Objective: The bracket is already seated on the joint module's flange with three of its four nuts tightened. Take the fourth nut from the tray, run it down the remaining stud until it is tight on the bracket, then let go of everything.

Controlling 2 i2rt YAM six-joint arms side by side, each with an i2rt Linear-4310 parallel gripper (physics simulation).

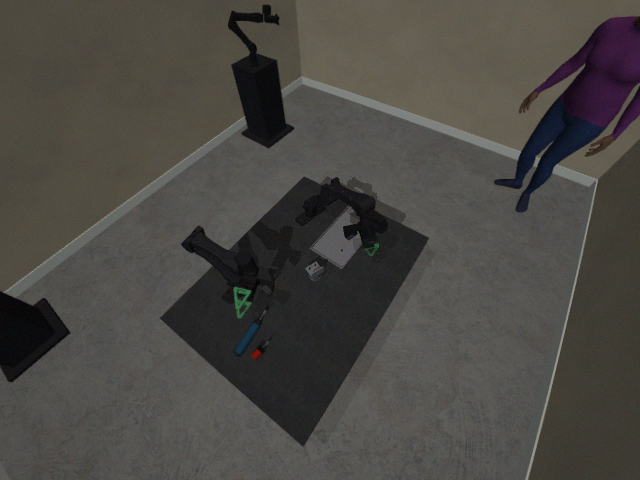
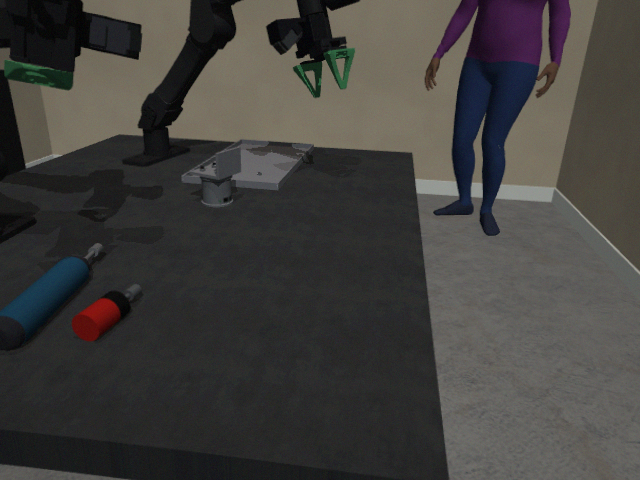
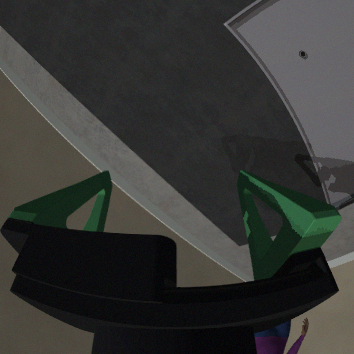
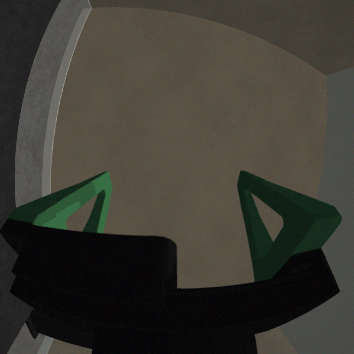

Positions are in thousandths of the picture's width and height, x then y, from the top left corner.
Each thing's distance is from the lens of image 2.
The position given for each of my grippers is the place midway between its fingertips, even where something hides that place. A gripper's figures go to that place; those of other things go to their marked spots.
my left gripper (image 2: 515,195): 115 cm
my right gripper (image 2: 51,36): 65 cm
red-handled tool (image 2: 145,672): 63 cm
tray (image 2: 427,339): 136 cm
The marked spots on the tray and the red-handled tool are 83 cm apart.
